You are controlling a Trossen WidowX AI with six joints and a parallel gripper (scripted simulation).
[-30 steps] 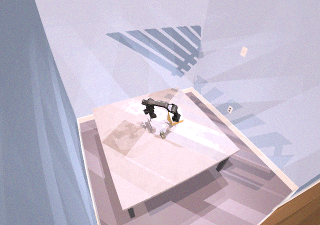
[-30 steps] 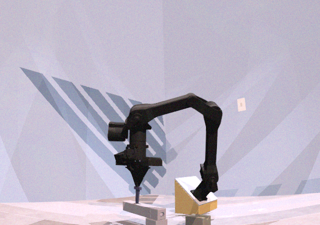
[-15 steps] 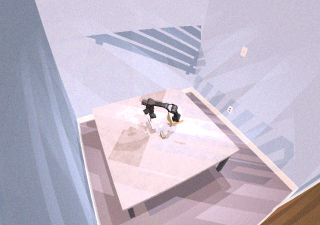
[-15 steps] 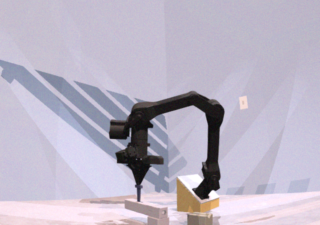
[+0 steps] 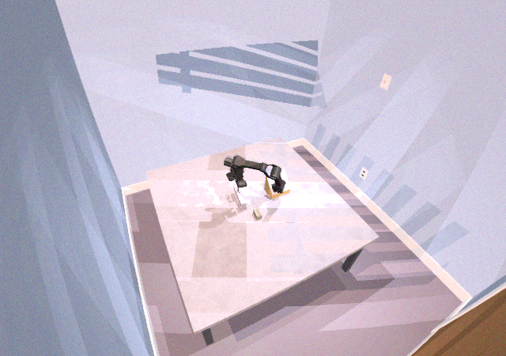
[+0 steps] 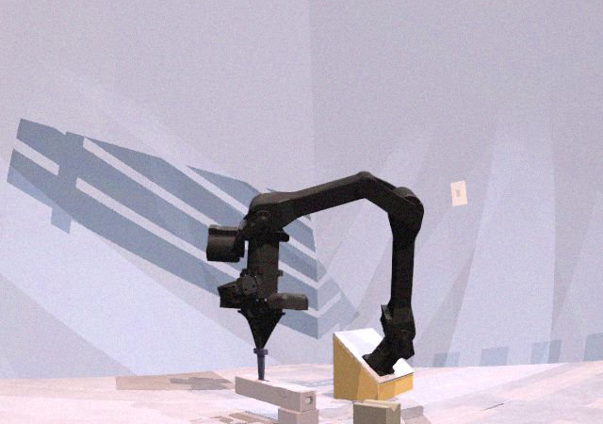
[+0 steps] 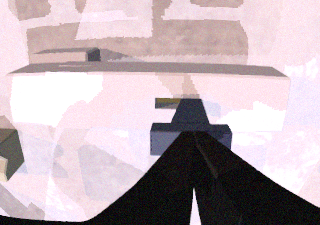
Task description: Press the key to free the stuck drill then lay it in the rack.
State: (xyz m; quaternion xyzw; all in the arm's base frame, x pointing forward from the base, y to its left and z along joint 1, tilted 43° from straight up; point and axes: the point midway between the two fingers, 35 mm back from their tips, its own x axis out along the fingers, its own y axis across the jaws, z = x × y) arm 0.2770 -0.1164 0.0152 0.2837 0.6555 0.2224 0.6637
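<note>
Right now the dark blue part is 3 cm below my gripper tip. Also, from my gripper tip: drill: 5 cm to the left, 8 cm below.
</note>
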